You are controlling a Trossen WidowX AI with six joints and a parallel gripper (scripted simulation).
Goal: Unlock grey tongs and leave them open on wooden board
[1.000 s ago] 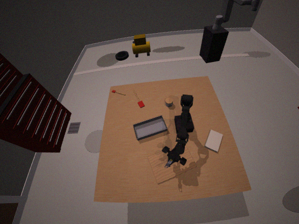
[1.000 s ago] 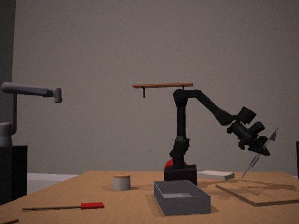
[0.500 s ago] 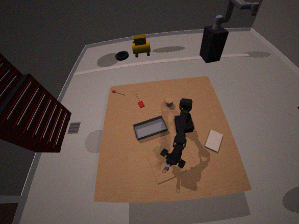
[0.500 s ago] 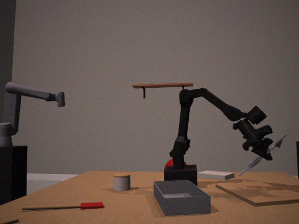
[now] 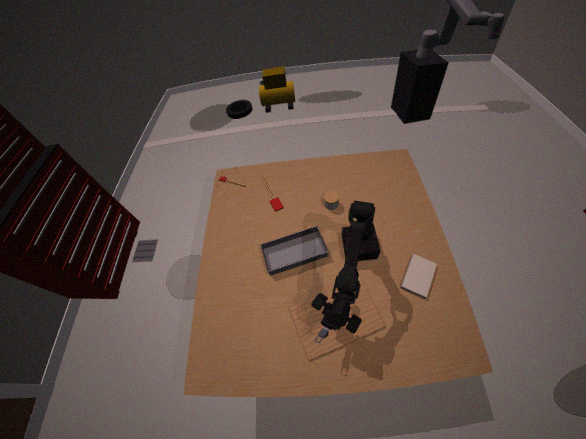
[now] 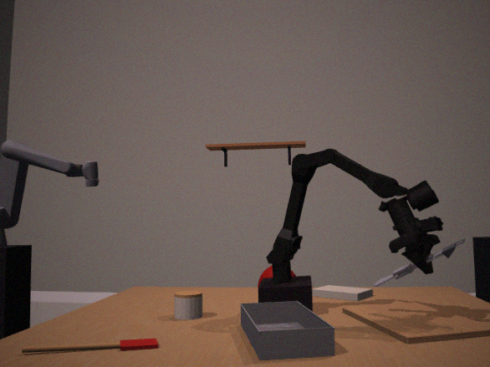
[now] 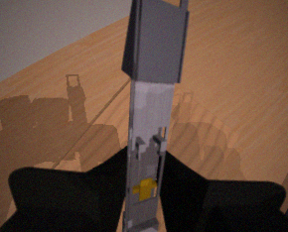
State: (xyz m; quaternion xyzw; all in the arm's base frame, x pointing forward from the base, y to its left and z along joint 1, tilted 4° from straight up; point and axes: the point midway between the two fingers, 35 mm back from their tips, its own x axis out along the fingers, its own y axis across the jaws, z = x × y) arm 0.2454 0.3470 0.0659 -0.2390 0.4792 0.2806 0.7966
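The yellow lock piece is 2 cm behind my gripper tip, 2 cm to the right of it and 3 cm above it. The rest, counted from my gripper tip: grey roasting tin (8 cm ahead, 39 cm to the right, 10 cm below); white flat block (47 cm behind, 12 cm to the right, 12 cm below); wooden board (4 cm behind, 4 cm to the right, 12 cm below).
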